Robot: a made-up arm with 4 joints. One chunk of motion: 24 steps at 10 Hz.
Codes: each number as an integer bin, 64 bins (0 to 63) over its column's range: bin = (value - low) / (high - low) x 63, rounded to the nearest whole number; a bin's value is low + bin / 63 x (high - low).
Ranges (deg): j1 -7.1..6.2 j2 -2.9..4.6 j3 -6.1..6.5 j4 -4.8..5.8
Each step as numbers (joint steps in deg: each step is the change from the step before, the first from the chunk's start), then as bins.
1 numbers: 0.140 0.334 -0.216 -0.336
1 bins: 34 27 29 27
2 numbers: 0.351 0.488 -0.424 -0.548
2 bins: 35 28 28 25
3 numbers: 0.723 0.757 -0.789 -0.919
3 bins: 37 31 27 23
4 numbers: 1.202 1.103 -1.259 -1.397
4 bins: 39 34 24 20
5 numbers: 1.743 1.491 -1.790 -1.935
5 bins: 42 37 22 17
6 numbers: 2.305 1.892 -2.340 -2.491
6 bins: 45 40 19 14
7 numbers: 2.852 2.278 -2.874 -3.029
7 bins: 47 43 16 11
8 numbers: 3.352 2.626 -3.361 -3.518
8 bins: 50 46 14 8
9 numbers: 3.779 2.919 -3.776 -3.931
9 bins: 52 49 12 5
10 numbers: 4.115 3.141 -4.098 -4.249
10 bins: 53 51 10 3
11 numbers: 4.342 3.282 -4.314 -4.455
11 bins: 54 52 9 2
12 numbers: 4.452 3.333 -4.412 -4.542
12 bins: 55 52 8 2
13 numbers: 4.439 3.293 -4.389 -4.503
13 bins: 55 52 9 2
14 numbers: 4.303 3.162 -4.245 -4.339
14 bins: 54 51 9 3
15 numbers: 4.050 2.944 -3.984 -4.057
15 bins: 53 49 11 4
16 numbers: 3.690 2.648 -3.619 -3.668
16 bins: 51 47 12 7
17 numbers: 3.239 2.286 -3.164 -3.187
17 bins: 49 44 15 10
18 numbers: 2.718 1.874 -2.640 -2.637
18 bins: 47 40 17 13
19 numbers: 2.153 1.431 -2.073 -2.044
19 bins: 44 36 20 16
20 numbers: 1.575 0.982 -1.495 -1.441
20 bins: 41 33 23 20
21 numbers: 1.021 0.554 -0.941 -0.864
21 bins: 38 29 26 23
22 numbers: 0.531 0.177 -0.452 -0.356
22 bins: 36 26 28 26
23 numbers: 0.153 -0.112 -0.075 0.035
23 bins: 34 23 30 29
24 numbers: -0.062 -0.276 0.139 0.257
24 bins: 33 22 31 30
